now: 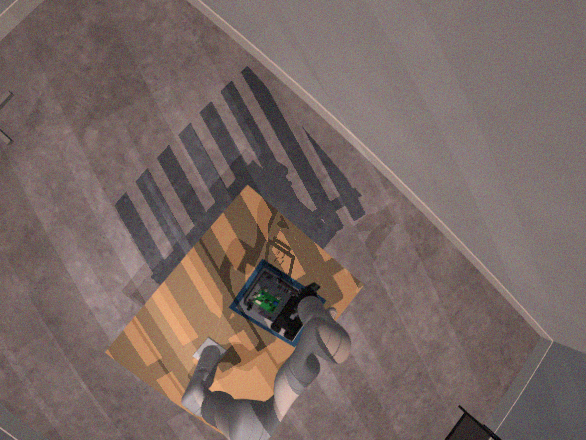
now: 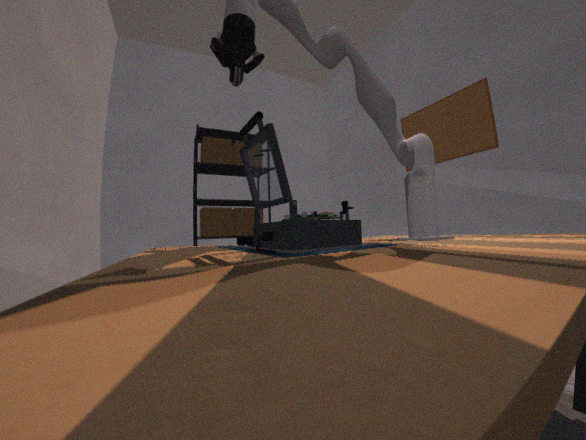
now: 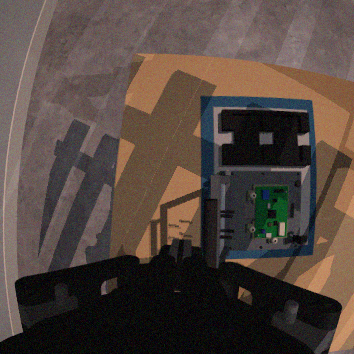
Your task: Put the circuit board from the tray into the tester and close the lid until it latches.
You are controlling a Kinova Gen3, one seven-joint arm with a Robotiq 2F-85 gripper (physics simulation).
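Where they show: gripper, fingertip midpoint: (image 1: 301, 291) (image 2: 236, 84) (image 3: 181, 251); arm's base, origin of the base link: (image 1: 211, 353) (image 2: 423, 236).
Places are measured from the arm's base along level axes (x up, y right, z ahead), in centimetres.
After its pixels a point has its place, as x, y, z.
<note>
The green circuit board (image 1: 267, 300) {6.9, 9.2, 39.6} (image 3: 271, 211) {6.9, 9.5, 39.0} lies in the grey tester (image 3: 239, 197) {5.3, 12.8, 45.5} (image 2: 317, 233) {2.6, 0.9, 44.5}, which stands on a blue mat (image 3: 207, 140) {-0.5, 26.5, 51.4} (image 1: 236, 305) {-0.6, -1.6, 27.6}. The black tray (image 3: 265, 147) {2.0, 23.8, 37.9} (image 1: 286, 325) {1.0, 25.7, 31.3} beside it on the mat holds nothing. The tester's lid (image 2: 269, 170) {15.2, 6.2, 51.6} (image 3: 219, 197) {23.1, 14.7, 52.0} stands open, nearly upright, with its dark handle bar (image 2: 252, 122) {25.4, 8.1, 54.3} (image 3: 211, 228) {26.8, 11.5, 53.5} at the top. My gripper (image 2: 236, 79) {35.9, 12.0, 56.4} (image 3: 181, 251) {35.9, 12.0, 56.4} (image 1: 311, 288) {35.9, 12.0, 56.4} is shut and empty. It hangs well above the lid's handle, apart from it.
The tester stands on an orange table (image 1: 182, 305) {-0.8, -24.7, 14.4} (image 2: 291, 349) {-0.8, -25.7, 69.6}. A dark shelf rack (image 2: 195, 175) with brown boxes stands behind the tester. The arm's base (image 2: 422, 205) {9.6, -1.8, 3.9} rises at the table's far right. An orange panel (image 2: 453, 122) hangs on the wall.
</note>
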